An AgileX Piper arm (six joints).
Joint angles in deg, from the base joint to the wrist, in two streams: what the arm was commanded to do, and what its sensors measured. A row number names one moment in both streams.
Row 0, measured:
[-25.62 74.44 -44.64 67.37 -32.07 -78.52]
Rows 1 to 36, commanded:
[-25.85 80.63 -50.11 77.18 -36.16 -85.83]
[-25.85 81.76 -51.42 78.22 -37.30 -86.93]
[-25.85 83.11 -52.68 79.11 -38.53 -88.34]
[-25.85 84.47 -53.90 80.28 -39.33 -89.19]
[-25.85 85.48 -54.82 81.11 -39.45 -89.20]
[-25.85 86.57 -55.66 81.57 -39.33 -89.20]
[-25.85 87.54 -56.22 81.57 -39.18 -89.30]
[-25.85 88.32 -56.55 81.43 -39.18 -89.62]
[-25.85 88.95 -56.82 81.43 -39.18 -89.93]
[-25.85 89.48 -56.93 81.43 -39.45 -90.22]
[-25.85 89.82 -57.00 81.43 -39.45 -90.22]
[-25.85 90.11 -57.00 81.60 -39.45 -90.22]
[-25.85 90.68 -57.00 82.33 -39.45 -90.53]
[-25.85 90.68 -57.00 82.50 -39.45 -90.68]
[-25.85 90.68 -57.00 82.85 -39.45 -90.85]
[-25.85 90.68 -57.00 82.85 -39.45 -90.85]
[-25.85 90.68 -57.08 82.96 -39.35 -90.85]
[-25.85 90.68 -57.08 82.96 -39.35 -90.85]
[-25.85 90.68 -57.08 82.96 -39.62 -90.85]
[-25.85 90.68 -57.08 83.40 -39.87 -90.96]
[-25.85 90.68 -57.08 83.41 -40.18 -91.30]
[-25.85 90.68 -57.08 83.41 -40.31 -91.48]
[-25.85 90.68 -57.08 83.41 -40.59 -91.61]
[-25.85 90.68 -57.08 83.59 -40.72 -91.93]
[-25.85 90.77 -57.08 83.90 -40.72 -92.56]
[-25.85 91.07 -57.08 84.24 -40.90 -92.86]
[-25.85 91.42 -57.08 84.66 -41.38 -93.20]
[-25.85 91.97 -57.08 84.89 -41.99 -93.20]
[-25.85 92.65 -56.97 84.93 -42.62 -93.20]
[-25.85 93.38 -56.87 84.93 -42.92 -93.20]
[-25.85 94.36 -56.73 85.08 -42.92 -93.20]
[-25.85 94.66 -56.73 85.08 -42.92 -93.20]
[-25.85 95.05 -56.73 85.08 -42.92 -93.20]
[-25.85 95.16 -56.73 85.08 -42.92 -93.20]
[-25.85 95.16 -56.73 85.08 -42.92 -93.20]
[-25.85 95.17 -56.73 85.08 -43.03 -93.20]
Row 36, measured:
[-25.39 93.73 -57.18 82.02 -43.79 -92.41]
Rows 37 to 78, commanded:
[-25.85 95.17 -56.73 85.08 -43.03 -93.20]
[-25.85 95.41 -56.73 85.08 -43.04 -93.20]
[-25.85 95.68 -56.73 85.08 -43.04 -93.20]
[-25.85 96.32 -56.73 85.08 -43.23 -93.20]
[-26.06 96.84 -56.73 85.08 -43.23 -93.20]
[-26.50 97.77 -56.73 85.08 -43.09 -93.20]
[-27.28 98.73 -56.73 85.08 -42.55 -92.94]
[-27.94 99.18 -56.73 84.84 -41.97 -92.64]
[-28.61 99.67 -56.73 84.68 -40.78 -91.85]
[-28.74 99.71 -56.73 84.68 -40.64 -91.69]
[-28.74 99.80 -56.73 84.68 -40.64 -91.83]
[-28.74 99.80 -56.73 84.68 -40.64 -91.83]
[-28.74 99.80 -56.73 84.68 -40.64 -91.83]
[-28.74 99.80 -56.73 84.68 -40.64 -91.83]
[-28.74 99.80 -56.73 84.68 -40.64 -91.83]
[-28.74 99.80 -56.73 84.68 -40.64 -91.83]
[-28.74 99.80 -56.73 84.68 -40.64 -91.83]
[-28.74 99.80 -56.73 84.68 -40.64 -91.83]
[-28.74 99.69 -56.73 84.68 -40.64 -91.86]
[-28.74 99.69 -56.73 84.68 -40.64 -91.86]
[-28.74 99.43 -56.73 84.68 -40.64 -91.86]
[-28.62 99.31 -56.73 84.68 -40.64 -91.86]
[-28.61 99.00 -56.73 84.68 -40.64 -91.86]
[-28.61 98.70 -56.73 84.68 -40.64 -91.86]
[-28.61 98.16 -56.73 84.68 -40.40 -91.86]
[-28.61 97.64 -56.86 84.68 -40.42 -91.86]
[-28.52 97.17 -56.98 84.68 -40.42 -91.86]
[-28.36 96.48 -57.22 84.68 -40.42 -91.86]
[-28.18 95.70 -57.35 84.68 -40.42 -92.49]
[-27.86 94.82 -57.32 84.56 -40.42 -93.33]
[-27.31 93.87 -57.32 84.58 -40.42 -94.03]
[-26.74 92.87 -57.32 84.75 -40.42 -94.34]
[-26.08 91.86 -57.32 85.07 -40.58 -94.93]
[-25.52 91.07 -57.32 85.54 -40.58 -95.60]
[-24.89 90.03 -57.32 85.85 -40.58 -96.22]
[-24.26 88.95 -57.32 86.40 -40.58 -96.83]
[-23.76 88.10 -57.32 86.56 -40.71 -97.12]
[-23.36 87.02 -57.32 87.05 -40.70 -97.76]
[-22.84 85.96 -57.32 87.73 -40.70 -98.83]
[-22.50 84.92 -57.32 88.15 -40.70 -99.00]
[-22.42 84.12 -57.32 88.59 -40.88 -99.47]
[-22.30 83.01 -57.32 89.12 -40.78 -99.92]
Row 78, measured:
[-23.13 86.75 -57.54 87.28 -40.85 -97.42]
